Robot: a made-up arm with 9 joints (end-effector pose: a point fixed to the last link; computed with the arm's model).
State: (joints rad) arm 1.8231 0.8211 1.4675 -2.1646 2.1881 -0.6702 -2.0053 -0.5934 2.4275
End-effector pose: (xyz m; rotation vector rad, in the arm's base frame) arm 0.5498 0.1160 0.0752 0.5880 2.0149 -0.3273
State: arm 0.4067 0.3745 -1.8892 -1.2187 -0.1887 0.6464 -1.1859 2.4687 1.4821
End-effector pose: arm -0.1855 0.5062 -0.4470 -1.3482 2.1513 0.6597
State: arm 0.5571 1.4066 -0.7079 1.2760 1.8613 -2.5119 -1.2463 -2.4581 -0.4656
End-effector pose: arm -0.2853 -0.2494 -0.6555 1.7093 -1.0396 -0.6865
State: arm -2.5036 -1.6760 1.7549 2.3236 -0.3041 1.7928 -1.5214 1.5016 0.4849
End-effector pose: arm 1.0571 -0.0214 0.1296 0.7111 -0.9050 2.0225
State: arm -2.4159 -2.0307 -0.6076 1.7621 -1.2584 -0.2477 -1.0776 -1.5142 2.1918
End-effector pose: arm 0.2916 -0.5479 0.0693 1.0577 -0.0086 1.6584
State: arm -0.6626 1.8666 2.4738 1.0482 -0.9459 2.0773 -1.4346 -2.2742 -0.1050
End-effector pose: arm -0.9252 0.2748 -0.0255 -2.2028 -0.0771 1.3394
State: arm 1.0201 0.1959 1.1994 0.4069 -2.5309 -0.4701 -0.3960 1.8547 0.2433
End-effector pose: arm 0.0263 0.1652 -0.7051 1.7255 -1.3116 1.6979
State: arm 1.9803 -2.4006 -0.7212 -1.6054 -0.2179 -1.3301 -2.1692 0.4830 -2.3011
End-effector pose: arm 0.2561 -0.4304 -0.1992 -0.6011 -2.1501 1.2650
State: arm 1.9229 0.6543 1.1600 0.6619 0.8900 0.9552 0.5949 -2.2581 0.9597
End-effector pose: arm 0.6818 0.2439 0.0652 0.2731 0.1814 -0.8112
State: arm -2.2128 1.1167 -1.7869 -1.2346 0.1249 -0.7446 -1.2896 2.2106 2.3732
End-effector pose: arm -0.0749 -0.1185 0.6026 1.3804 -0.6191 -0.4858
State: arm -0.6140 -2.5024 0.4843 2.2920 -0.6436 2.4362 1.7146 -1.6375 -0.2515
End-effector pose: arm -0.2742 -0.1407 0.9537 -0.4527 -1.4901 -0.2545
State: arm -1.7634 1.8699 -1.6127 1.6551 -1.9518 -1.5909 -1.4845 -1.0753 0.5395
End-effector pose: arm -0.2703 -0.1604 0.6917 2.1357 -1.1129 0.7840
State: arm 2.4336 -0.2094 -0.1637 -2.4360 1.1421 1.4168 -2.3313 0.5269 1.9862
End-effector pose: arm 0.3909 0.3102 -0.3004 0.1998 -1.1125 1.2341
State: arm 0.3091 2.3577 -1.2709 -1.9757 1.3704 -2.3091 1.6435 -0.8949 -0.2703
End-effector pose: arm -0.4901 -0.0628 -0.5935 -1.5409 -1.1093 2.4206
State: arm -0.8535 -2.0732 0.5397 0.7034 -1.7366 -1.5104 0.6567 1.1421 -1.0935
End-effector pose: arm -0.0989 -0.1294 0.6040 -1.2099 -1.6608 0.9476
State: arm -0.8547 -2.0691 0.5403 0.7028 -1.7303 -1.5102 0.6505 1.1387 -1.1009
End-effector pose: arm -0.0989 -0.1272 0.6054 -1.2076 -1.6526 0.9508
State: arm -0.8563 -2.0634 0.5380 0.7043 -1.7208 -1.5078 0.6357 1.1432 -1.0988
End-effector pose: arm -0.0991 -0.1252 0.6045 -1.1991 -1.6508 0.9398
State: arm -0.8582 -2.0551 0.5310 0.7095 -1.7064 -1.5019 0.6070 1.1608 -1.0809
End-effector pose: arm -0.0996 -0.1235 0.5996 -1.1815 -1.6594 0.9050
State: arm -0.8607 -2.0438 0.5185 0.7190 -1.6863 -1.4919 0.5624 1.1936 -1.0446
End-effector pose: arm -0.1005 -0.1217 0.5902 -1.1547 -1.6788 0.8428
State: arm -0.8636 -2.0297 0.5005 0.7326 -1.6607 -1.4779 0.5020 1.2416 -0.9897
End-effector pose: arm -0.1018 -0.1193 0.5760 -1.1215 -1.7077 0.7529
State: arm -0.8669 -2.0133 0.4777 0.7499 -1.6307 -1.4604 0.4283 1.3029 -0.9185
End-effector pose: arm -0.1033 -0.1153 0.5573 -1.0866 -1.7436 0.6396
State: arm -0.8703 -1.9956 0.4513 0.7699 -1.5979 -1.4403 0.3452 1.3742 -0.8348
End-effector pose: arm -0.1044 -0.1094 0.5353 -1.0552 -1.7847 0.5102
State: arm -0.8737 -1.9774 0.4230 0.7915 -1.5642 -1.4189 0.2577 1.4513 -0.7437
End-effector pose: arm -0.1044 -0.1017 0.5114 -1.0314 -1.8294 0.3746
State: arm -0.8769 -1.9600 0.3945 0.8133 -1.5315 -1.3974 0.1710 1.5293 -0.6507
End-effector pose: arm -0.1030 -0.0929 0.4875 -1.0168 -1.8762 0.2424
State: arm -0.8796 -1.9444 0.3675 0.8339 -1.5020 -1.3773 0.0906 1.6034 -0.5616
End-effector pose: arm -0.0998 -0.0844 0.4652 -1.0112 -1.9240 0.1234
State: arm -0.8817 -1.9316 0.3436 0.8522 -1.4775 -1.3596 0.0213 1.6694 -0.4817
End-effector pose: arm -0.0952 -0.0774 0.4458 -1.0120 -1.9707 0.0243
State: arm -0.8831 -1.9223 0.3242 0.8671 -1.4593 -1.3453 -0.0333 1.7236 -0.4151
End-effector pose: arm -0.0901 -0.0725 0.4302 -1.0153 -2.0137 -0.0516
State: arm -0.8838 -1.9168 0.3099 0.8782 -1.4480 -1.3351 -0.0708 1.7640 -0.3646
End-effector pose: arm -0.0853 -0.0702 0.4189 -1.0182 -2.0500 -0.1030
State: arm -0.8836 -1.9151 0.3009 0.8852 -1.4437 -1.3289 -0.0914 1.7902 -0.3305
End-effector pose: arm -0.0814 -0.0699 0.4116 -1.0181 -2.0785 -0.1330
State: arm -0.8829 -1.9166 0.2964 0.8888 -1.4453 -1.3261 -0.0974 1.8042 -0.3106
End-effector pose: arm -0.0785 -0.0714 0.4077 -1.0146 -2.0992 -0.1459
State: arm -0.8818 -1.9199 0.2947 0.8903 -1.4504 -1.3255 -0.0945 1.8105 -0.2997
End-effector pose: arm -0.0764 -0.0737 0.4058 -1.0091 -2.1147 -0.1484
